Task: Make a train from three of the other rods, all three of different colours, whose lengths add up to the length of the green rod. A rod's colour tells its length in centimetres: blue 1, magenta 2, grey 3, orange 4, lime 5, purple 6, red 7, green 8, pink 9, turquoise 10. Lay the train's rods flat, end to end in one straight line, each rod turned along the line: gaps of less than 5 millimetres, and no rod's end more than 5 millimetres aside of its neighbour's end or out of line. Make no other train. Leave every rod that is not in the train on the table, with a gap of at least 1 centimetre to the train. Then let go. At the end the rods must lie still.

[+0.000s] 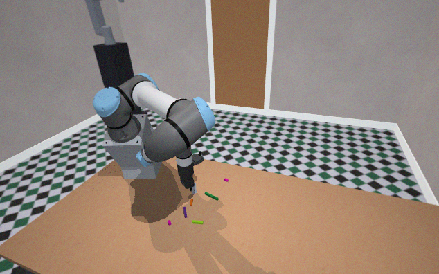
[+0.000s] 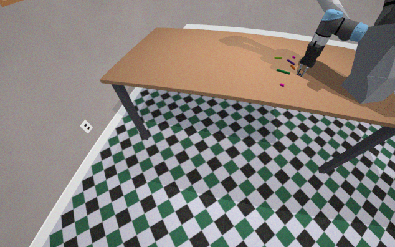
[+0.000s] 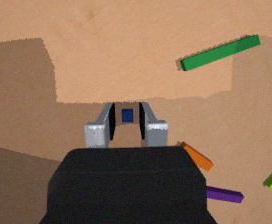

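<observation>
My gripper is now 1 cm above the blue rod. From my hand the other things lie so: purple rod 4 cm ahead, 14 cm to the right, 1 cm below; then green rod 10 cm ahead, 1 cm below; then orange rod 3 cm ahead, 7 cm to the right, 1 cm below.
</observation>
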